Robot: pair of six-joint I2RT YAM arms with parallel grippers.
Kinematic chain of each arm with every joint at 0, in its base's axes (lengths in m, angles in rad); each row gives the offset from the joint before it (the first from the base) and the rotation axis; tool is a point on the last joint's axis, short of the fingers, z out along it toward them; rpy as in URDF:
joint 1: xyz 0 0 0.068 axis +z
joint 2: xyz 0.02 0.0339 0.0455 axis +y
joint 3: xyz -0.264 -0.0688 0 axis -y
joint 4: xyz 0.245 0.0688 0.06 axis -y
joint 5: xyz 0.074 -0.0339 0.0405 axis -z
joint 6: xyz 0.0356 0 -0.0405 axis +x
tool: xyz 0 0 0 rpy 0 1.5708 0
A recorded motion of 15 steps. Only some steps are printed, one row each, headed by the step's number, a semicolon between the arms.
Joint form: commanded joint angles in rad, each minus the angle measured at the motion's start. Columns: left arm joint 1, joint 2, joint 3, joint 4, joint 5, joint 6; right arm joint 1, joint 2, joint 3, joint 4, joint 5, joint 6.
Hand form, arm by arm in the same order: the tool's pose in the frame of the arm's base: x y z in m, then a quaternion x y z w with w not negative. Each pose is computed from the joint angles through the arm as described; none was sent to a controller.
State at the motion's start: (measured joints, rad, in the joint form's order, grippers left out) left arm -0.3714 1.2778 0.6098 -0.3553 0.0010 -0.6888; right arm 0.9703 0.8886 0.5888 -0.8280 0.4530 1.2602
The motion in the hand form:
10: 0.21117 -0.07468 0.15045 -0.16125 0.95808 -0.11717 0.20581; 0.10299 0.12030 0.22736 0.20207 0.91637 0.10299 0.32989
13: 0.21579 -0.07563 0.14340 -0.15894 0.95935 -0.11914 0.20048; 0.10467 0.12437 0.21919 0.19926 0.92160 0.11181 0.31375
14: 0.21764 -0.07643 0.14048 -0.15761 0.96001 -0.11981 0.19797; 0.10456 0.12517 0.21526 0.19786 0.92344 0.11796 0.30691
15: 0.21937 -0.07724 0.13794 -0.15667 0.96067 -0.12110 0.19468; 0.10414 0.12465 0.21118 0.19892 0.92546 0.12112 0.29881
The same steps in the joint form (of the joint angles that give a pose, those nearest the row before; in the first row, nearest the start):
10: 0.0323 0.0331 -0.0388 0.0026 0.0044 0.0149; 0.0061 0.0101 0.0682 -0.0091 0.0756 0.0146
13: 0.0369 0.0751 -0.0393 0.0374 0.0160 0.0219; 0.0040 0.0307 0.0455 0.0341 0.0360 0.0148
14: 0.0369 0.0932 -0.0385 0.0508 0.0202 0.0239; 0.0037 0.0319 0.0305 0.0548 0.0174 0.0146
15: 0.0370 0.1100 -0.0365 0.0610 0.0259 0.0247; 0.0004 0.0306 0.0153 0.0661 -0.0010 0.0181

